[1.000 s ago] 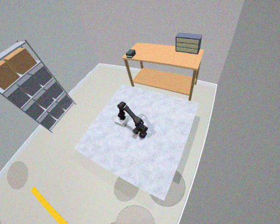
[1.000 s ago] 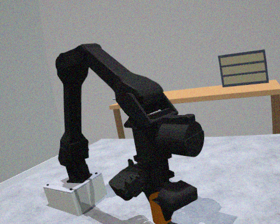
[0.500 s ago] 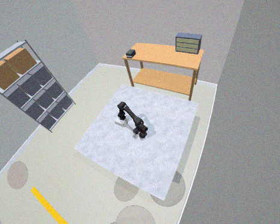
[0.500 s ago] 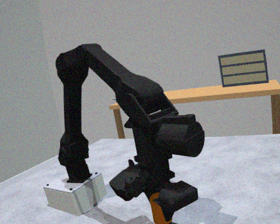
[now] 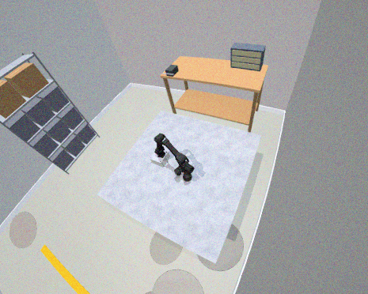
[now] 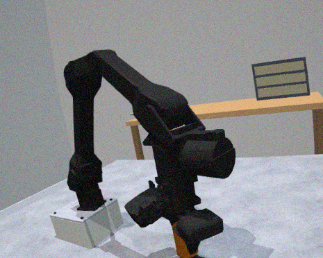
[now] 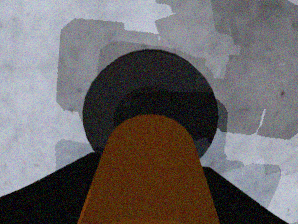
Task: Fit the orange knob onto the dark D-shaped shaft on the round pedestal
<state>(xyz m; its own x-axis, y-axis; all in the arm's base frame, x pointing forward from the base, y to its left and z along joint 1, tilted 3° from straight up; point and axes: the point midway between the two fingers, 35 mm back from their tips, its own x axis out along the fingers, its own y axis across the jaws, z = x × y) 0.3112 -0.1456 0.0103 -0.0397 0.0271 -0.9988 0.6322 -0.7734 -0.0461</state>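
The orange knob is 20 mm above my gripper tip. Round my gripper tip: round dark pedestal 40 mm below.
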